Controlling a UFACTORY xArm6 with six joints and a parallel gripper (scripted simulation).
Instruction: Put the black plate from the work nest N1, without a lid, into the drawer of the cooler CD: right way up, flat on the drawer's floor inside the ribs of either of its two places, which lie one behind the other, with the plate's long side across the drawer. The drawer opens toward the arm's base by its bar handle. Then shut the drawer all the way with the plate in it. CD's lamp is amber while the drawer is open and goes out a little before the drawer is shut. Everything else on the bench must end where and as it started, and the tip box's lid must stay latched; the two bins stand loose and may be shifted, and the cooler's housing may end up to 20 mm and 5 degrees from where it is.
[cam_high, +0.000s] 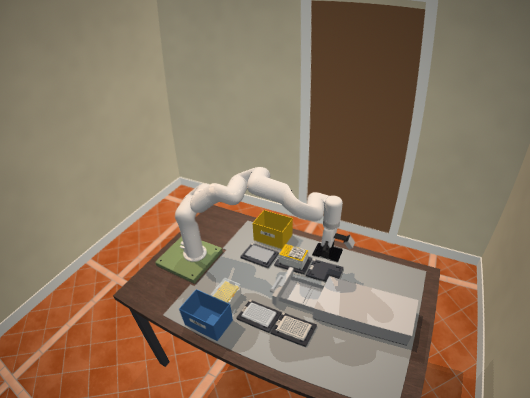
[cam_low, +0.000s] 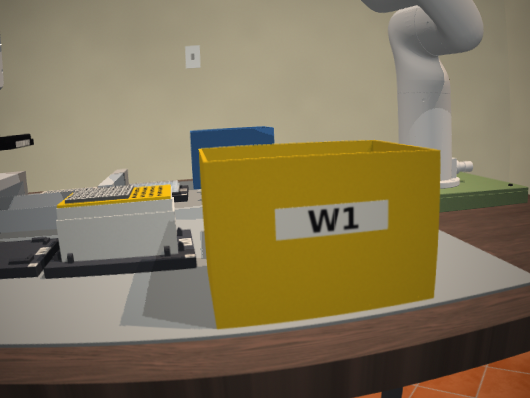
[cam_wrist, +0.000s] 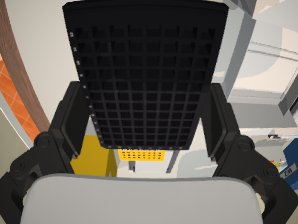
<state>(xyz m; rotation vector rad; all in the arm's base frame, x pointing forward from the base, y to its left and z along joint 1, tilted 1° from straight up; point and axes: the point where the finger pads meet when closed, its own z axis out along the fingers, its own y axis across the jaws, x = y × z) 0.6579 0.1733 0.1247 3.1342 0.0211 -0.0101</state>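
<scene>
Now: hand 40 mm past the cooler drawer, 190 mm to the left of it and 130 mm above it. The rest, counted from my hand: dark nest: 150 mm below; black plate: 10 mm below; tip box: 180 mm behind, 100 mm below.
</scene>
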